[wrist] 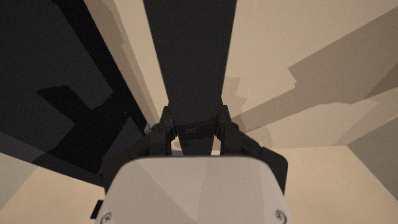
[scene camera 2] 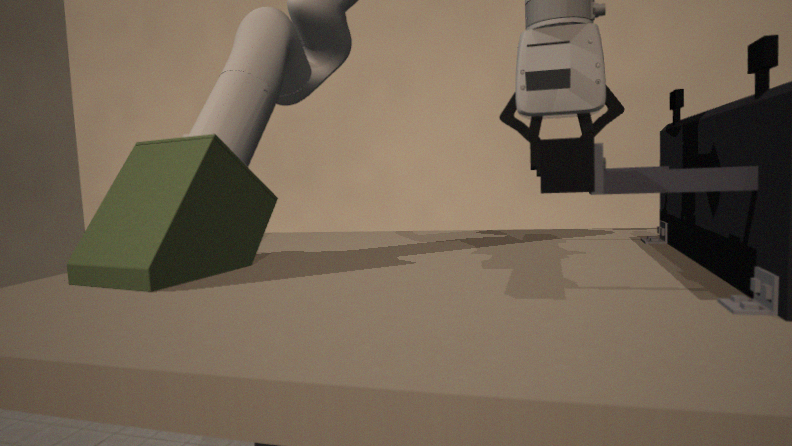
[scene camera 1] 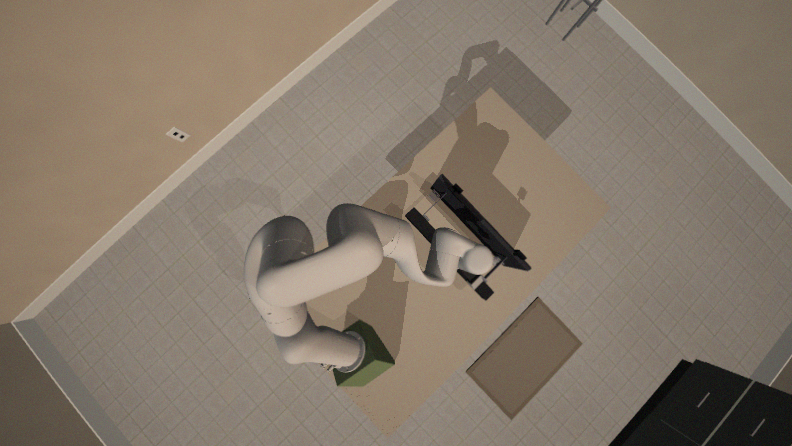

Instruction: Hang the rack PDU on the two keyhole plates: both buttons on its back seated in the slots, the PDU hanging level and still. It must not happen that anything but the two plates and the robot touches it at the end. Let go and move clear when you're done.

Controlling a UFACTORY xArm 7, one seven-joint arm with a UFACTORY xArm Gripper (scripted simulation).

The same spot on a black upright panel: [wrist: 71, 101] is [scene camera 1: 477, 226].
